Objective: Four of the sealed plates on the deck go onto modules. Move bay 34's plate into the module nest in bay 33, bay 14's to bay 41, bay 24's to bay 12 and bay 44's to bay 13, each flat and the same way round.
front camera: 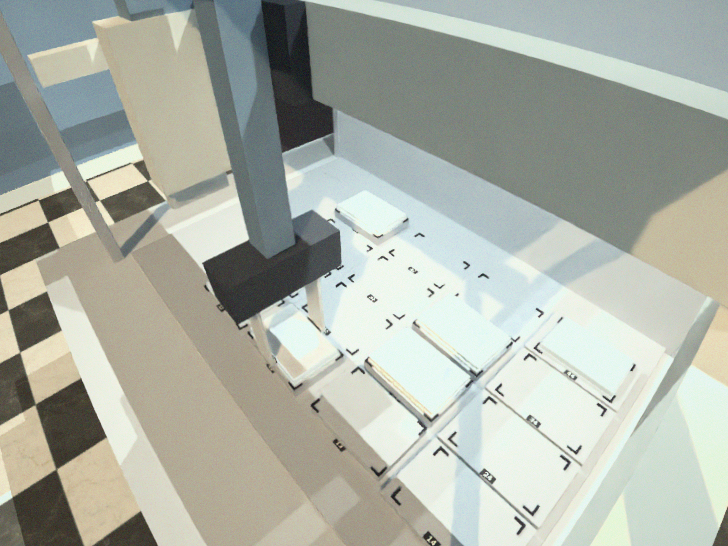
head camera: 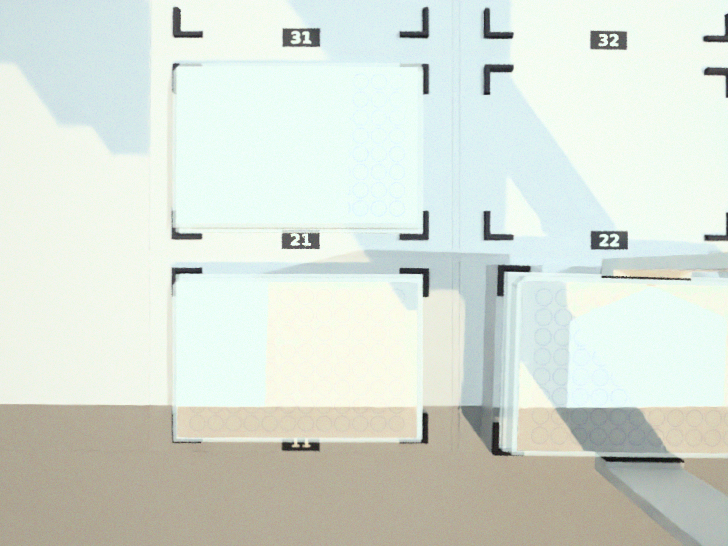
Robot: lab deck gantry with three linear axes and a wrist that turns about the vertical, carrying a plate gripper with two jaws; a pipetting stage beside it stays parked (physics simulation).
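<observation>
My gripper is down at bay 12, shut on a pale sealed plate. The plate is flat, at the level of bay 12's raised nest and inside its corners; its right part is cut off in the head view. In the front view, bay 33's plate lies flat, bay 41's plate lies at the back, and bay 44's plate is at the right. Bay 13's nest is bare. Bay 14, bay 24 and bay 34 hold no plate.
Another plate stands in bay 23, between bays 13 and 33. In the head view, bay 11's plate and bay 21's plate lie left of the gripper. Clear deck walls stand along the back and right. A dark block hangs at the back.
</observation>
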